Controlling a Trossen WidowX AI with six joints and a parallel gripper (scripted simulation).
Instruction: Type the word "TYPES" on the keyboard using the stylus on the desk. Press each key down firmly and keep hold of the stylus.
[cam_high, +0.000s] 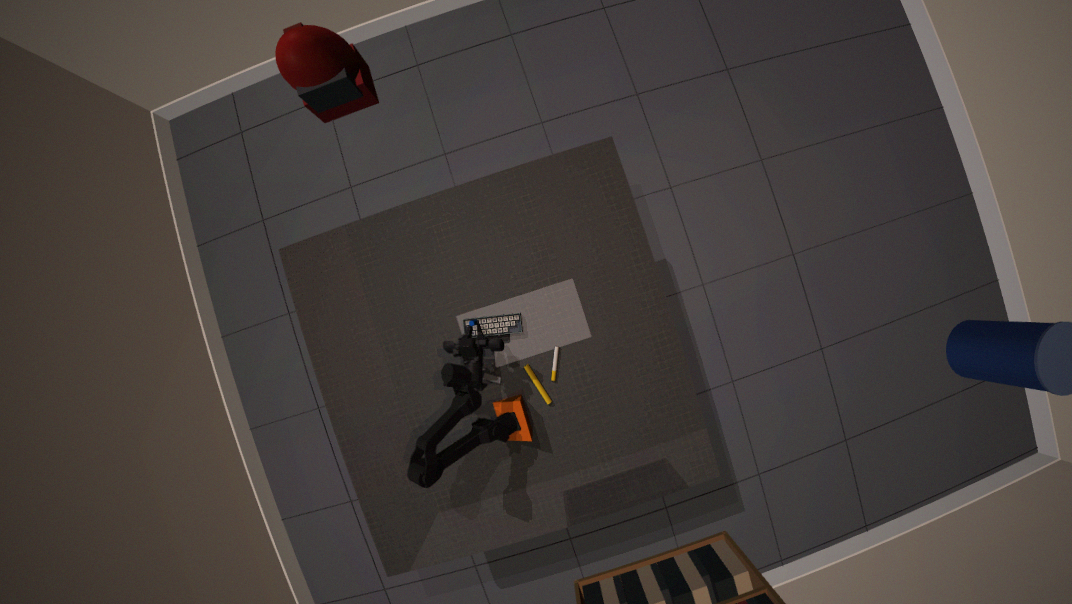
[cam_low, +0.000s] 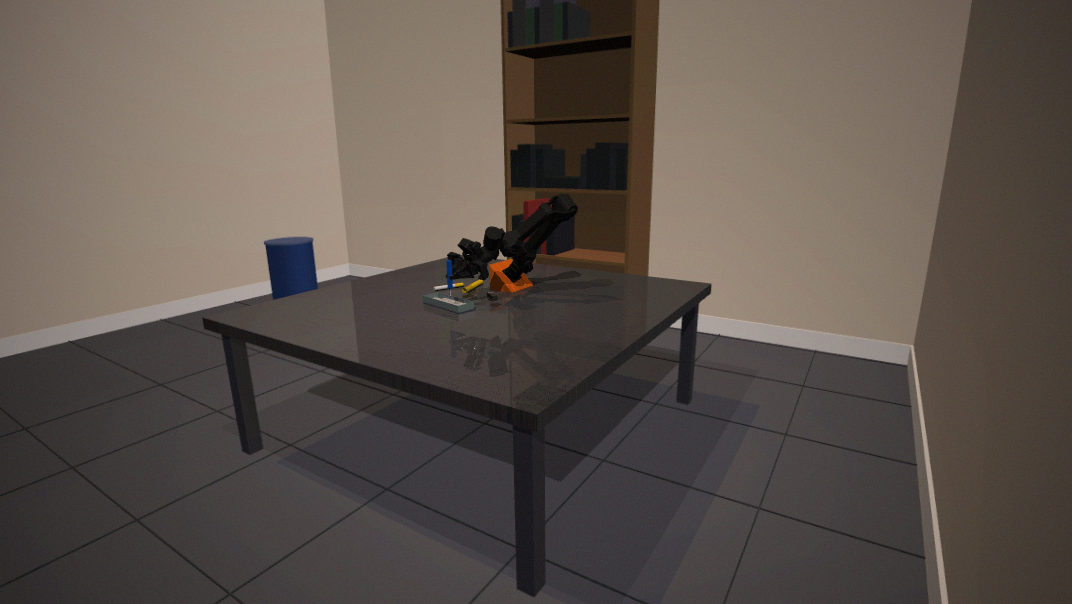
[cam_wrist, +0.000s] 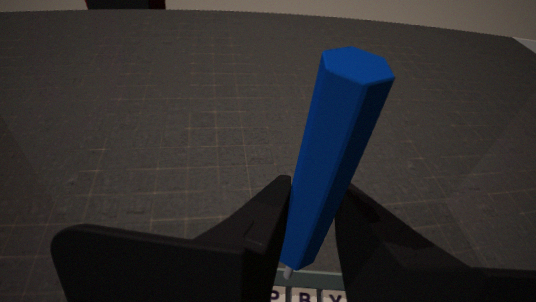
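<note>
Right now my gripper tip is 6 cm above the grey tip and 1 cm past it. Round my gripper tip: yellow stick: 29 cm behind, 10 cm to the right, 10 cm below; then small grey block: 21 cm behind, 11 cm below, 4 cm to the left; then blue stylus: 2 cm below, 1 cm behind.
</note>
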